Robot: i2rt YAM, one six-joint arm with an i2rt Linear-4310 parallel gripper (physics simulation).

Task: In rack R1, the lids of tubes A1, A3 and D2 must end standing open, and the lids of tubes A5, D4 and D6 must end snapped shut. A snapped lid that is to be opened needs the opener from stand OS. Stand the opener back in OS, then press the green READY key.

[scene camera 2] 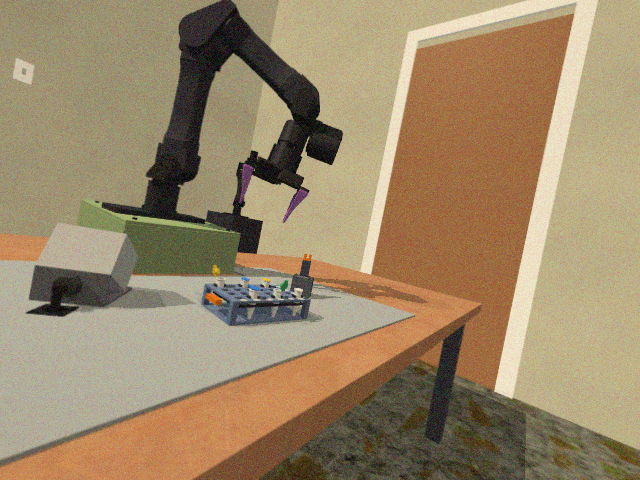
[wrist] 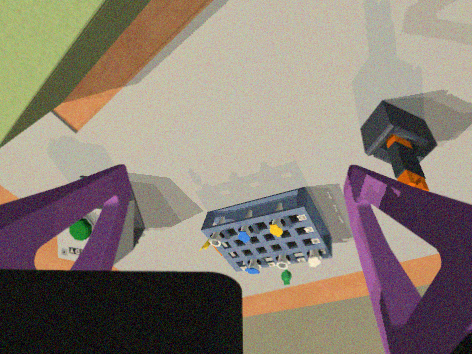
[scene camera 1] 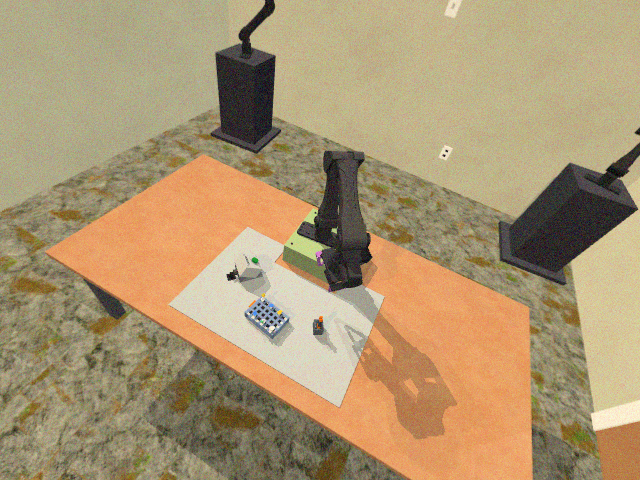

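Pixels of known places: gripper, fingertip midpoint: (scene camera 2: pixel 262 213) (wrist: pixel 237 177) (scene camera 1: pixel 324 278); arm's base, origin of the base link: (scene camera 2: pixel 158 216) (scene camera 1: pixel 322 236).
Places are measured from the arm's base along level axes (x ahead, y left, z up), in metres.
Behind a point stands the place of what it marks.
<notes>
The blue rack (scene camera 1: pixel 256 325) {x 0.407, y -0.063, z -0.098 m} (scene camera 2: pixel 232 314) {x 0.395, y -0.115, z -0.085 m} (wrist: pixel 316 215) {x 0.384, y 0.015, z -0.097 m} holds several tubes; its labels are too small to read. A yellow lid (scene camera 2: pixel 216 270) {x 0.323, y -0.089, z -0.048 m} (wrist: pixel 205 245) {x 0.318, y -0.085, z -0.047 m} and a green lid (scene camera 2: pixel 283 284) {x 0.411, y -0.047, z -0.048 m} (wrist: pixel 286 276) {x 0.407, y -0.040, z -0.048 m} stand open. Two blue lids, another yellow lid (scene camera 2: pixel 266 280) {x 0.351, y -0.012, z -0.058 m} (wrist: pixel 276 230) {x 0.347, y -0.008, z -0.057 m} and a white lid (wrist: pixel 314 261) {x 0.409, y -0.004, z -0.058 m} sit over their tubes; whether they are snapped is unclear. The opener (scene camera 1: pixel 320 319) {x 0.331, y 0.129, z -0.016 m} (scene camera 2: pixel 306 266) {x 0.330, y 0.127, z -0.039 m} (wrist: pixel 402 157) {x 0.318, y 0.131, z -0.041 m} stands in its dark stand (scene camera 1: pixel 317 328) {x 0.336, y 0.131, z -0.056 m} (scene camera 2: pixel 302 284) {x 0.334, y 0.118, z -0.075 m} (wrist: pixel 377 130) {x 0.307, y 0.123, z -0.070 m}. The green READY key (scene camera 1: pixel 254 260) {x 0.217, y -0.182, z -0.028 m} (wrist: pixel 80 229) {x 0.212, y -0.178, z -0.031 m} is on the grey console. My gripper (scene camera 2: pixel 262 212) {x 0.220, y 0.088, z 0.050 m} (wrist: pixel 237 177) {x 0.220, y 0.088, z 0.050 m} is open and empty, high above the table.
The grey console (scene camera 1: pixel 250 272) {x 0.256, y -0.176, z -0.053 m} (scene camera 2: pixel 87 248) {x 0.254, y -0.217, z -0.038 m} stands on the mat to one side of the rack, with a small black fixture (scene camera 1: pixel 232 275) {x 0.273, y -0.243, z -0.098 m} (scene camera 2: pixel 64 289) {x 0.279, y -0.240, z -0.078 m} beside it. An orange piece (scene camera 2: pixel 212 298) {x 0.355, y -0.115, z -0.077 m} is at the rack's end. The green arm base (scene camera 1: pixel 305 260) {x 0.118, y -0.017, z -0.035 m} (scene camera 2: pixel 180 248) {x 0.118, y -0.013, z -0.051 m} stands behind.
</notes>
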